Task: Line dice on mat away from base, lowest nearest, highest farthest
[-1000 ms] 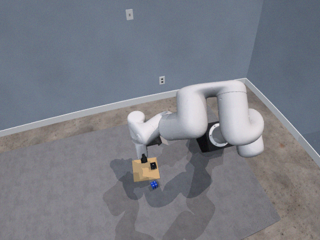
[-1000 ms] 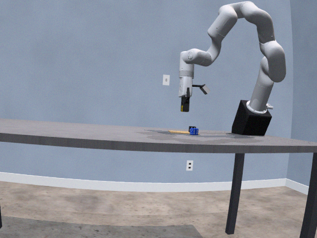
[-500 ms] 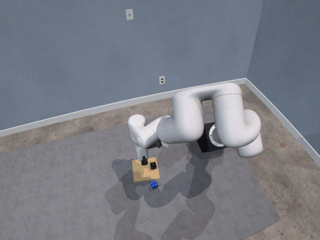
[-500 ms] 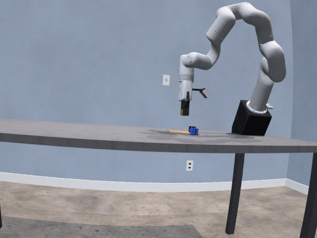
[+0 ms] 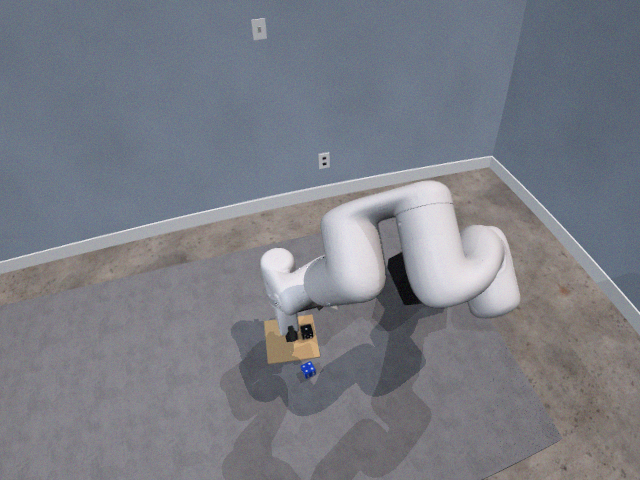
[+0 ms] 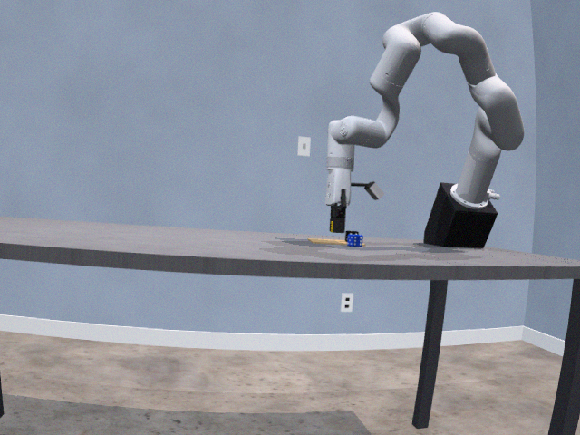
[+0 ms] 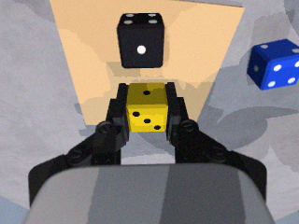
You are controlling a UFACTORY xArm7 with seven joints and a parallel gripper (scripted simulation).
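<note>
My hand is 5 cm above the tan mat. The rest, counted from my hand: black die (4 cm behind, 3 cm below, 1 cm to the right); yellow die (1 cm below); blue die (11 cm to the left, 4 cm behind, 3 cm below).
</note>
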